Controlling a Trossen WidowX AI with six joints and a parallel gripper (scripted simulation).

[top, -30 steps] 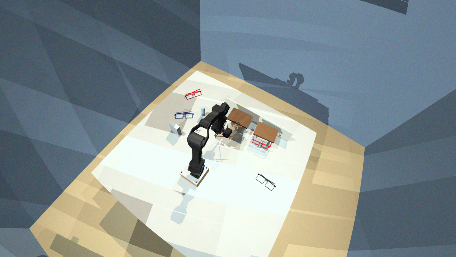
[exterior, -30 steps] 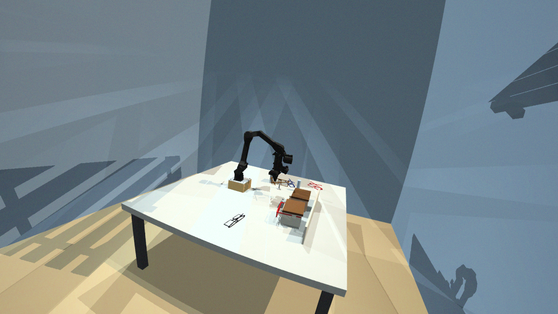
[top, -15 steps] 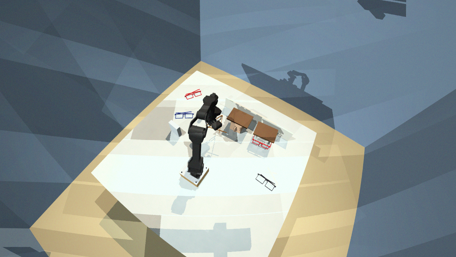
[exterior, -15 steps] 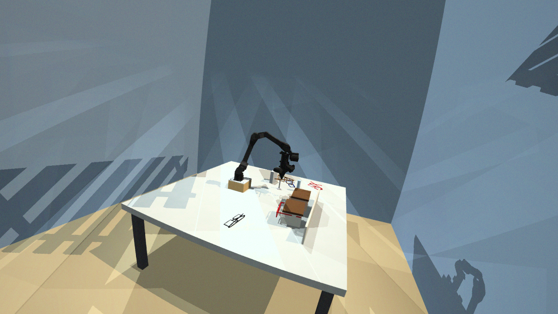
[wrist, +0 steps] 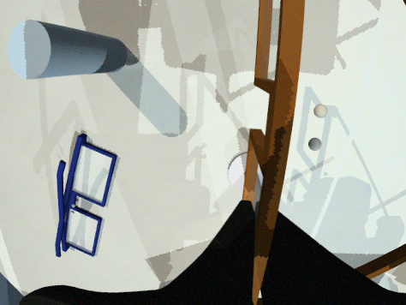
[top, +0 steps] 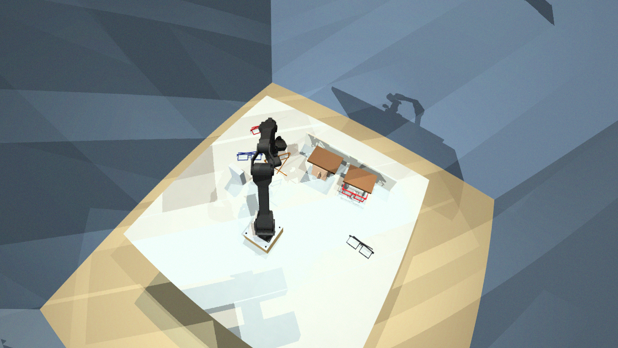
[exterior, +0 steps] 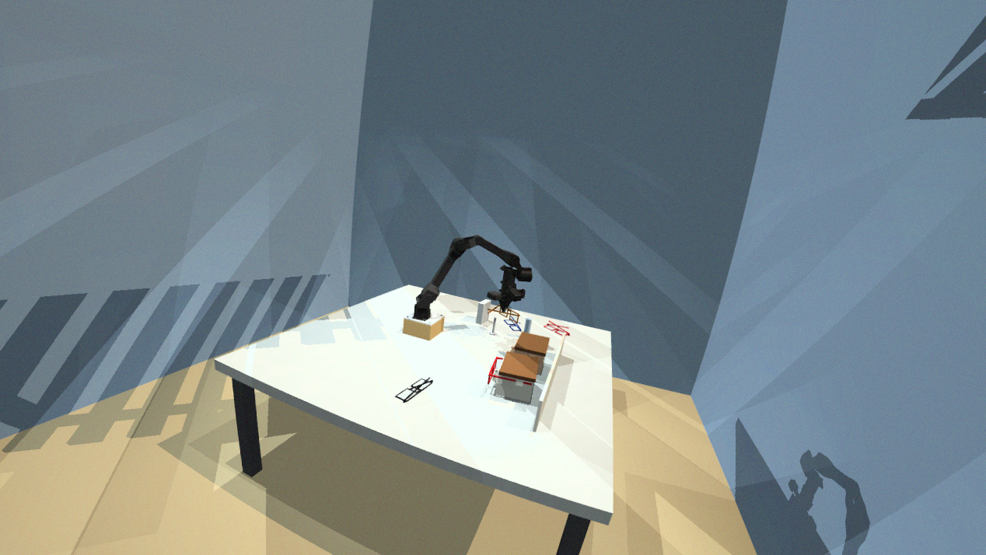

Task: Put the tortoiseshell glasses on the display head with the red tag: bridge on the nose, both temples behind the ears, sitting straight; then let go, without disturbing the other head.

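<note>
The grey block lies 14 cm to the left of my gripper tip, 13 cm behind it and 7 cm below it. Also, from my gripper tip: pale blue cylinder 12 cm ahead, 7 cm below, 5 cm to the left; then low board 36 cm to the right, 27 cm ahead, 7 cm below.
</note>
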